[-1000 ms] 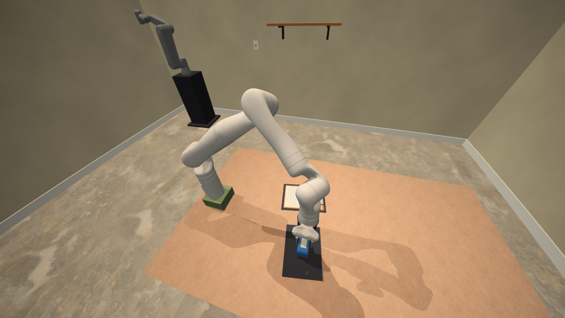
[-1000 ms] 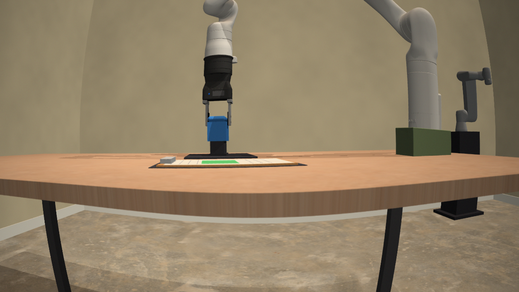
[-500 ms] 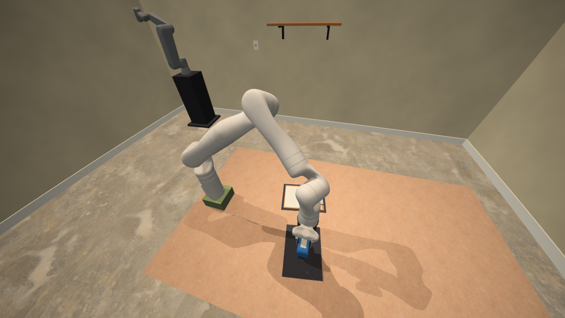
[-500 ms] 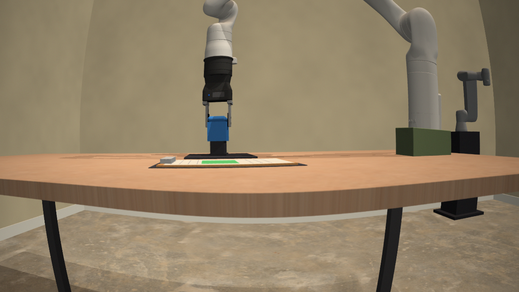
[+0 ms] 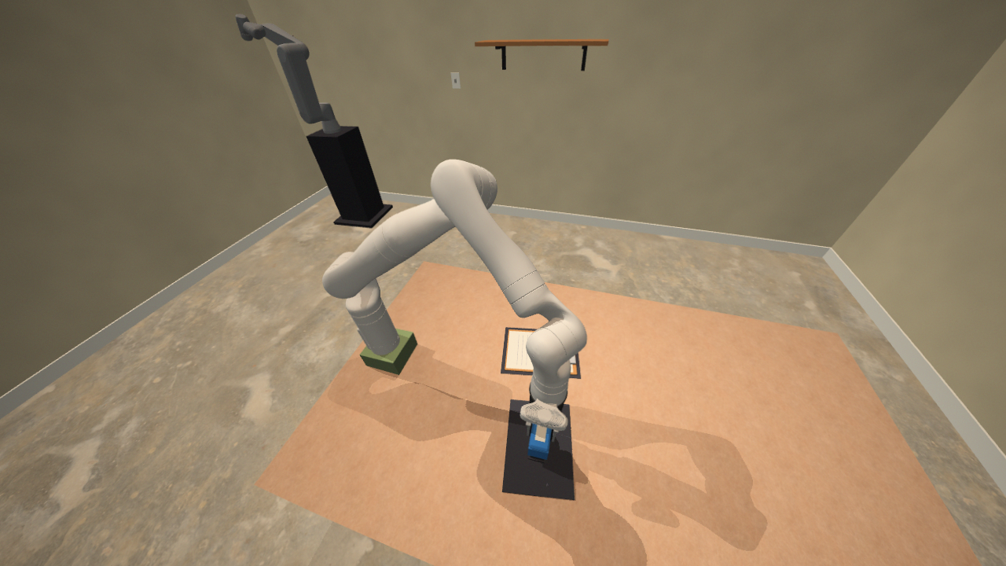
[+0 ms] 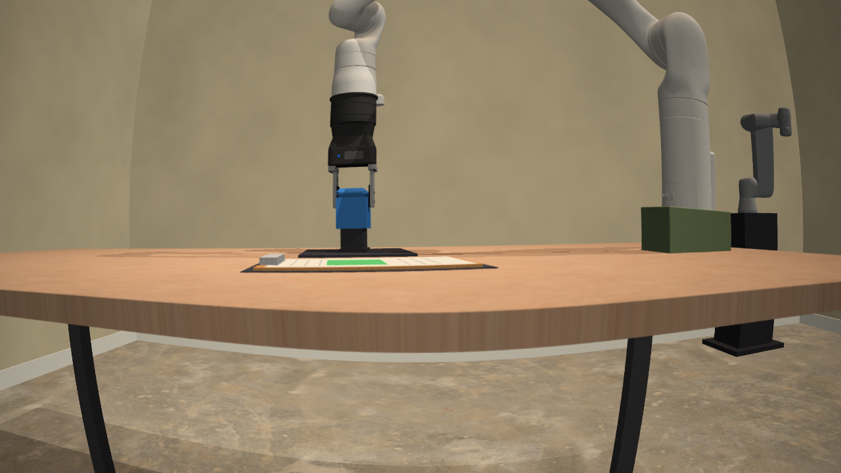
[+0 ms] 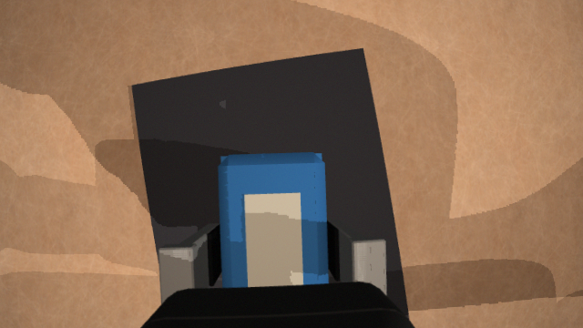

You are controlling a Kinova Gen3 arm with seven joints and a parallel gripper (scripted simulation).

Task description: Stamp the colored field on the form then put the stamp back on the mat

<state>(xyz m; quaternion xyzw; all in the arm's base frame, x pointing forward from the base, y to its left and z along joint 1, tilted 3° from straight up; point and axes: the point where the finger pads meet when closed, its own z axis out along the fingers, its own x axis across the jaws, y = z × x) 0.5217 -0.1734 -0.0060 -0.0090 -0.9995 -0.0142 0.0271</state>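
The blue stamp is 40 mm below my hand. The rest, counted from my hand: form: 290 mm to the left, 90 mm below, 20 mm behind; dark mat: 90 mm below; black base: 70 mm below.
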